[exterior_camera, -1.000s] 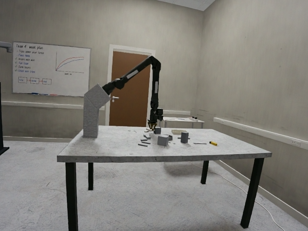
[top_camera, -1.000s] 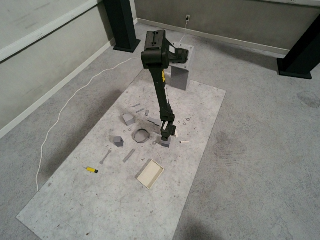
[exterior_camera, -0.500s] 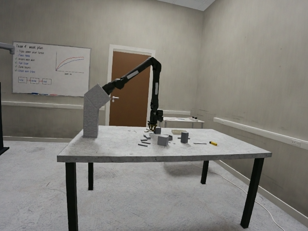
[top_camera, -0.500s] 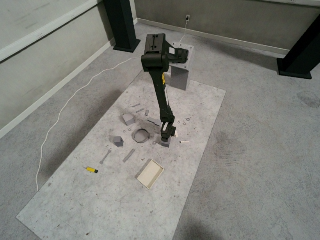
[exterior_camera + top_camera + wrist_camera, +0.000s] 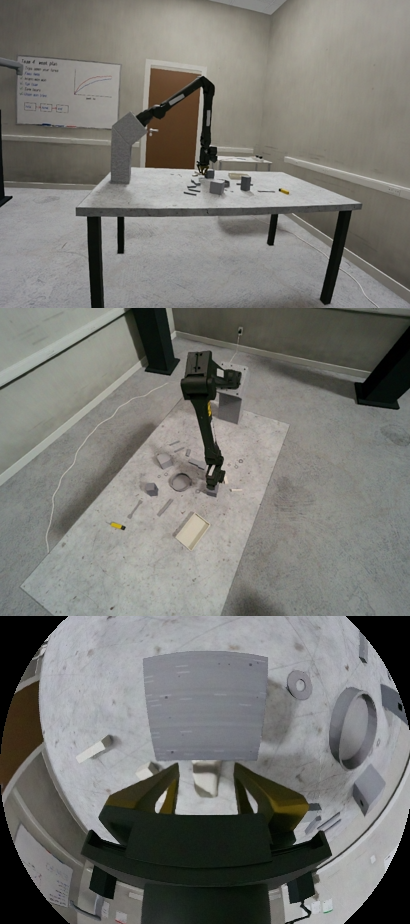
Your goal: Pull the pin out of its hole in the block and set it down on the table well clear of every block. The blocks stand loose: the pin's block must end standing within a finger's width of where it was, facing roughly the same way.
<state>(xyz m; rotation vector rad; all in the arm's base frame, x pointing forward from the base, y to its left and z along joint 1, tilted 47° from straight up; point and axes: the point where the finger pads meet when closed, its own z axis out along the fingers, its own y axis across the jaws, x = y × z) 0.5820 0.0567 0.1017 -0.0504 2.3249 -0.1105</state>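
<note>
My gripper is now 5 cm short of the grey block. The rest, counted from my hand: round grey dish: 20 cm to the right, 6 cm ahead, 2 cm below; cream tray: 31 cm ahead, 4 cm to the right, 2 cm below.
</note>
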